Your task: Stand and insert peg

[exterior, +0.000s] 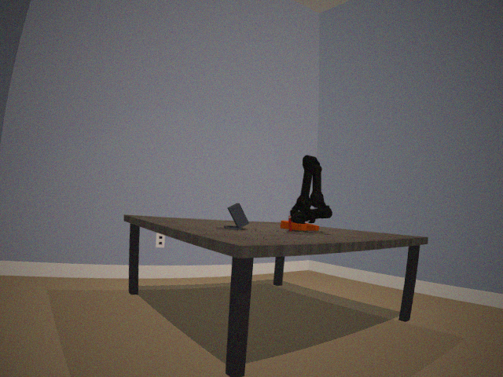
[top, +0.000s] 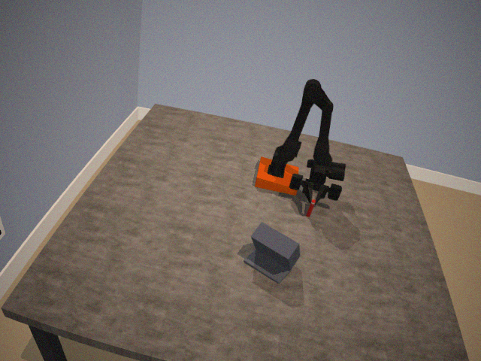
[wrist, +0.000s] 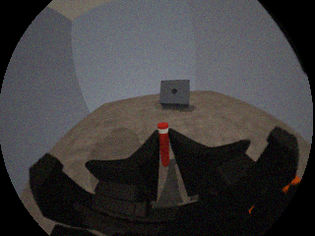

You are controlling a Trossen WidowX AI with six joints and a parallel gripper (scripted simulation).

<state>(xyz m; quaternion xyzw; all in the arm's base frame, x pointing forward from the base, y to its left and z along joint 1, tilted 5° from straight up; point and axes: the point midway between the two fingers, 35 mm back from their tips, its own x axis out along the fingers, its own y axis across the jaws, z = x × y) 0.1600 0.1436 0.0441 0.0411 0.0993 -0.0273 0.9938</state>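
The red peg lies 1 cm below my gripper tip. The rest, counted from my gripper tip: grey sloped panel (25 cm ahead, 10 cm to the right); flat grey foot plate (27 cm ahead, 12 cm to the right, 7 cm below).
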